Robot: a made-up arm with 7 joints.
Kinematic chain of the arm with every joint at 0, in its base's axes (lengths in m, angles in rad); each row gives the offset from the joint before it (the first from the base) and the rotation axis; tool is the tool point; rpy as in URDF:
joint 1: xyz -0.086 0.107 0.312 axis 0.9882 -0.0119 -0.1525
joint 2: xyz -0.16 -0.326 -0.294 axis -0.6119 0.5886 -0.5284
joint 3: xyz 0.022 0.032 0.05 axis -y
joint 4: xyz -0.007 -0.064 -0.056 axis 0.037 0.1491 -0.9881
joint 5: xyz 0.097 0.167 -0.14 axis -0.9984 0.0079 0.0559
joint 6: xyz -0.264 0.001 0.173 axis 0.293 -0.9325 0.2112
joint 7: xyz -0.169 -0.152 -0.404 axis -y
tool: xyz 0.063 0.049 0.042 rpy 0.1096 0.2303 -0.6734
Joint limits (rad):
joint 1: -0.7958..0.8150
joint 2: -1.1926..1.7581
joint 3: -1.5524..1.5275
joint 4: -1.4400..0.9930
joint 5: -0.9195..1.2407
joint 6: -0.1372..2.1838
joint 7: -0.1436..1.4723
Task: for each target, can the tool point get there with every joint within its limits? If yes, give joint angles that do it. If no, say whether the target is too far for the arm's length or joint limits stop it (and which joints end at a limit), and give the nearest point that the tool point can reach.
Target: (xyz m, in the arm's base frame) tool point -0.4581 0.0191 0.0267
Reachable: yes | joints 0.0021 -0.7338 -0.5631 -0.7797 0.1390 1.7680 0.7778
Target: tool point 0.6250 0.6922 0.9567
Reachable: no: joint limits stop it (at a limit: joint 1, joint 4, joint 5, joint 6, joint 7) | nearest point 0.1351 0.1137 0.5777 | short by 0.848 m
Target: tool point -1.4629 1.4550 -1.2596
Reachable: no: too far | nearest point -0.5829 0.4400 -0.4519 | short by 1.567 m
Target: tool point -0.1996 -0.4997 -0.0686
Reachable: yes | joints -0.2784 -0.1810 0.2688 -0.6225 0.9939 0.3942 0.8380
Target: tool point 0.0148 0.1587 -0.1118
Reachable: yes | joints 0.4069 -0.9473 0.7167 -0.2373 0.4936 0.6583 1.3007
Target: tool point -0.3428 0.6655 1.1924
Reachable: no: joint limits stop it (at a limit: joint 1, joint 3, joint 5, joint 6, joint 7) | nearest point -0.2365 0.1005 0.7457 | short by 0.728 m
